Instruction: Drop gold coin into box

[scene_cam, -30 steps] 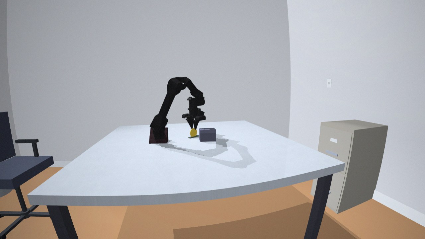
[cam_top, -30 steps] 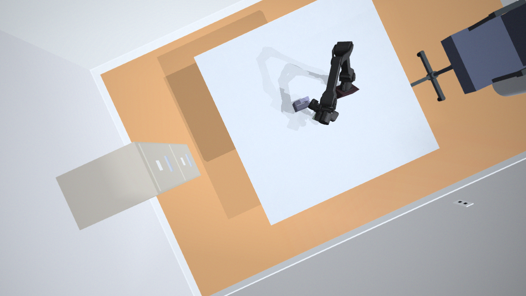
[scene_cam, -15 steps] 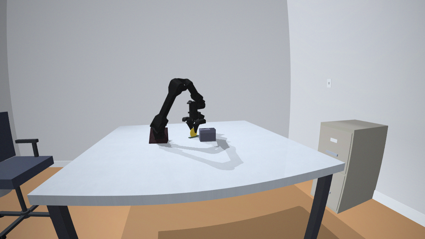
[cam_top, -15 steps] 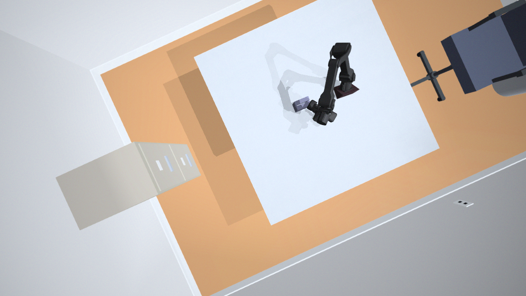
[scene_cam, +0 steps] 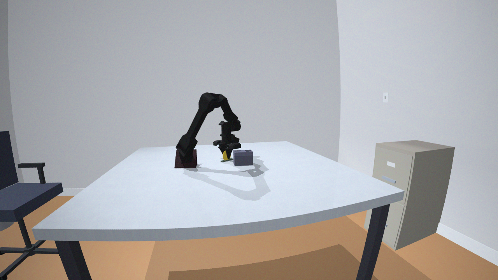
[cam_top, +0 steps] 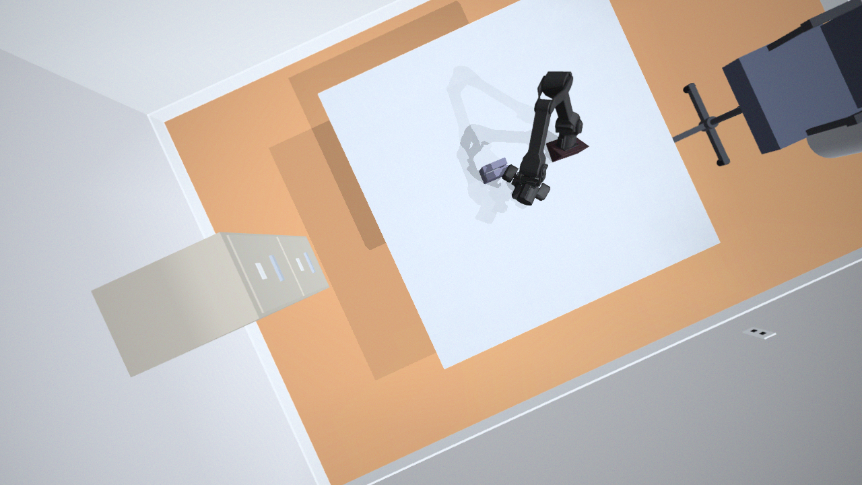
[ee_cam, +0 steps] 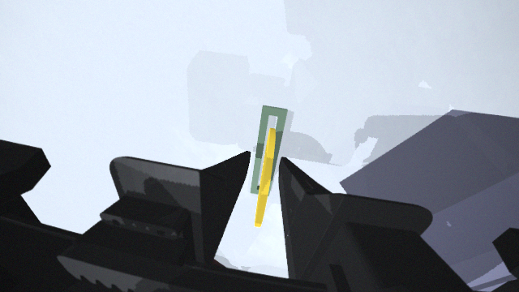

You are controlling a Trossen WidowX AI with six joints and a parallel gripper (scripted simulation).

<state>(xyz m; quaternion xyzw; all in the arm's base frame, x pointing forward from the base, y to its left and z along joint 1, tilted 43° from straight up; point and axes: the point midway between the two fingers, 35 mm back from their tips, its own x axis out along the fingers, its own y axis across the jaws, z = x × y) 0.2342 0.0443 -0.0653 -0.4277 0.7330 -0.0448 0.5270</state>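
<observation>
Now: gripper tip 2 cm below the gold coin.
</observation>
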